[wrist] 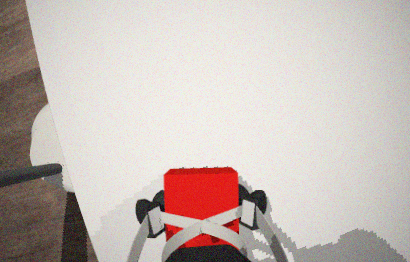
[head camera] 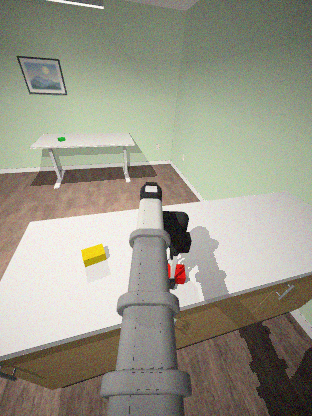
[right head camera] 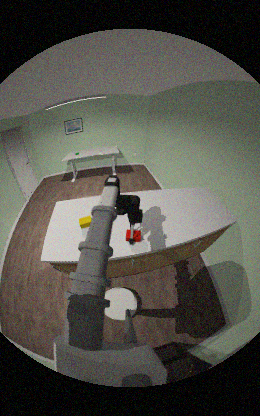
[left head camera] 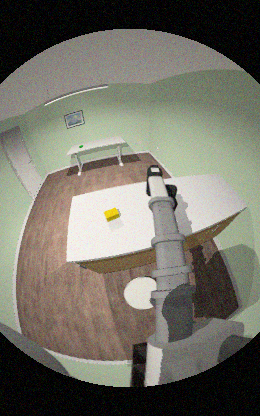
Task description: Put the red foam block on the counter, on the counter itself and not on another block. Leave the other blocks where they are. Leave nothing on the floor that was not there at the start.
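Frame: origin at the robot's base, x right, y ahead, z up, level; metres.
Seen in the pictures: gripper, fingertip midpoint: (wrist: 201,201) (head camera: 169,276) (right head camera: 130,237); robot's base, link origin: (right head camera: 119,302) (left head camera: 141,291).
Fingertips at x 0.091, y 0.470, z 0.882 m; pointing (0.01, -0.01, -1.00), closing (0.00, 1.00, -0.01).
Observation:
Pixels of each thing's middle, then the offset from my fingertips to it. Level surfaces: height alone.
- red foam block, body centre: (wrist: 202,220) (head camera: 173,273) (right head camera: 132,235) dx +0.012, dy +0.000, dz +0.023 m
- white counter, surface height: dz +0.000 m
- yellow block, body centre: (head camera: 94,254) (left head camera: 111,214) (right head camera: 85,221) dx -0.331, dy +0.085, dz +0.023 m
- white table, surface height: dz -0.190 m
The red foam block (head camera: 180,274) (right head camera: 136,235) (wrist: 201,192) is between the two fingers of my gripper (right head camera: 132,237) (wrist: 201,201), which is shut on it. Block and gripper are over the white counter (head camera: 250,225) (left head camera: 90,240) (right head camera: 187,210) (wrist: 200,75), near its front edge. Shadow lies close around the block in the wrist view; whether its underside touches the counter I cannot tell. The yellow block (head camera: 94,255) (left head camera: 112,214) (right head camera: 85,221) sits on the counter to the left, apart from the red one. The arm hides the red block in the left head view.
A green block (head camera: 61,139) (left head camera: 81,146) (right head camera: 77,154) sits on a white table (head camera: 100,140) by the far wall. A round white object (left head camera: 139,293) (right head camera: 120,303) (wrist: 45,140) is in front of the counter, low down. The counter's right end is near the right wall.

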